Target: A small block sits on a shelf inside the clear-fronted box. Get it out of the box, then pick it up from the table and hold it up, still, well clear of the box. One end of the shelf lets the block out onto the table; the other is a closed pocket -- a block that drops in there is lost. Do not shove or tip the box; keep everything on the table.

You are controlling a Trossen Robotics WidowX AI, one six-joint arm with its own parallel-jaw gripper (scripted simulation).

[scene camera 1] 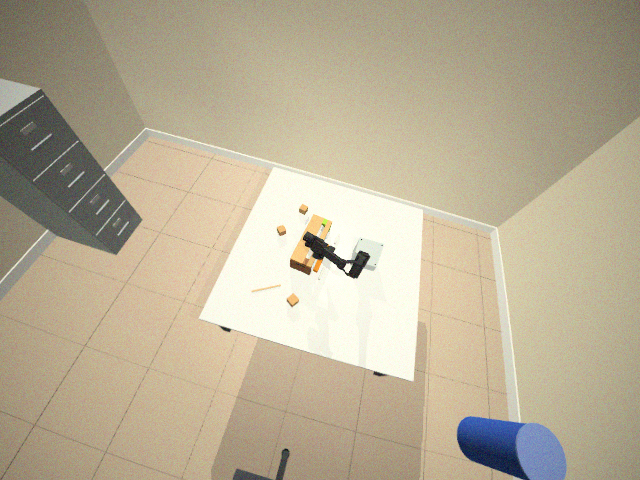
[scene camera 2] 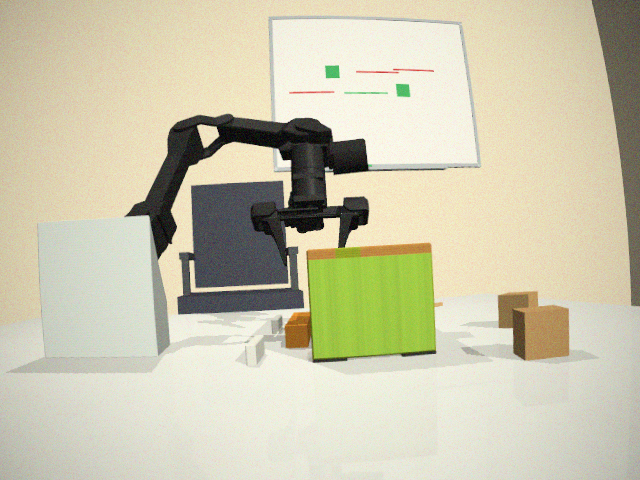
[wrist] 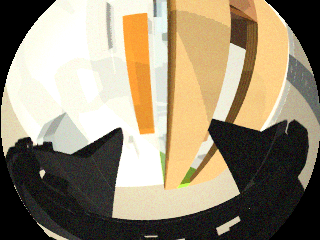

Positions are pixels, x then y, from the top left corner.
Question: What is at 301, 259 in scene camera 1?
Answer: A box.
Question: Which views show the box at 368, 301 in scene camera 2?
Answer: Scene camera 1, scene camera 2 and the wrist view: all of them.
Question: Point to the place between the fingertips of my gripper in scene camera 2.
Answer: At 312, 263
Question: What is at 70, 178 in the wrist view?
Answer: My gripper.
